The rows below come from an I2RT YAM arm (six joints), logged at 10 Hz.
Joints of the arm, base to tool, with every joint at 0 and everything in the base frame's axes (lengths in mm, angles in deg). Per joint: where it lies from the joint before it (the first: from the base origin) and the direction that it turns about. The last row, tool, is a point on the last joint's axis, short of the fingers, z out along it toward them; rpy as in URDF.
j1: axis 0 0 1 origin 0 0 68
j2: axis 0 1 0 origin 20 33.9 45.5
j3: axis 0 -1 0 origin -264 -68.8 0
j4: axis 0 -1 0 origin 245 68.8 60
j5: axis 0 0 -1 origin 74 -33.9 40.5
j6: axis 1 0 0 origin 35.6 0 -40.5
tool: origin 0 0 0 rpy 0 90 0
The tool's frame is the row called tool.
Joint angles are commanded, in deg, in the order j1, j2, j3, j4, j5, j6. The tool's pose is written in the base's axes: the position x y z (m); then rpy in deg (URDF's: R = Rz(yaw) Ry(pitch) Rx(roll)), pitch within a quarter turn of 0, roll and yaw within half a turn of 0. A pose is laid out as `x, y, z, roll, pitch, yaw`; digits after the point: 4 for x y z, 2 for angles.
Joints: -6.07, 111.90, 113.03, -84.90, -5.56, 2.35
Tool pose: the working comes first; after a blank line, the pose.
Where each joint sits with the arm in this pose, in the base's axes (m; each line is computed from the numbers above, not from the rounded line before):
j1: 0.0000 0.0000 0.0680
j2: 0.0235 0.0316 0.1135
j3: 0.1141 -0.0472 0.3584
j4: 0.3638 -0.0046 0.4233
j5: 0.4082 -0.0434 0.3541
j6: 0.3724 -0.0361 0.3145
the tool: 0.3724 -0.0361 0.3145

0.3724, -0.0361, 0.3145, 174.19, 6.00, 171.58
